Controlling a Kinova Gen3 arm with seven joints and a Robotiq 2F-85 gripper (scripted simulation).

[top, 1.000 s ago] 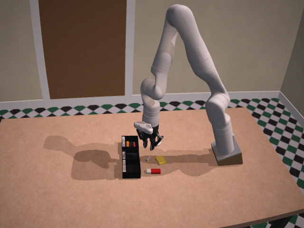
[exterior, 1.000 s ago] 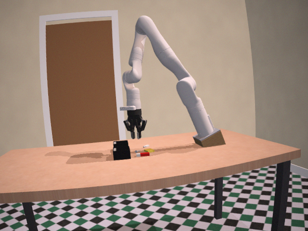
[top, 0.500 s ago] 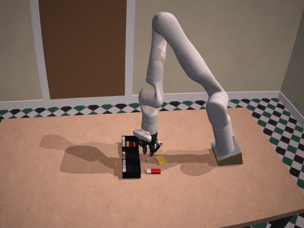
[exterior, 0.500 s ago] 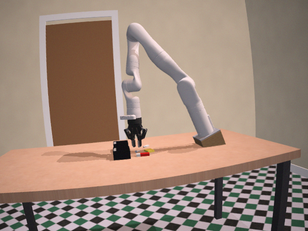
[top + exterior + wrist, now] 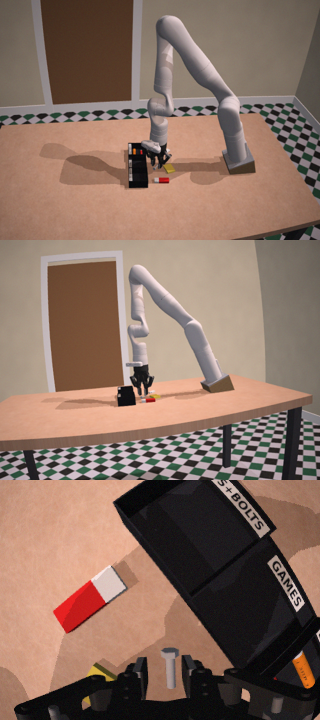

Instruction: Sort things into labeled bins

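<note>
Now: the bolt 30 mm below my hand. Also, from my hand: red battery 100 mm to the right, 60 mm ahead, 20 mm below; red-and-white block 80 mm to the left, 30 mm below; yellow block 60 mm behind, 30 mm below, 10 mm to the left.
</note>
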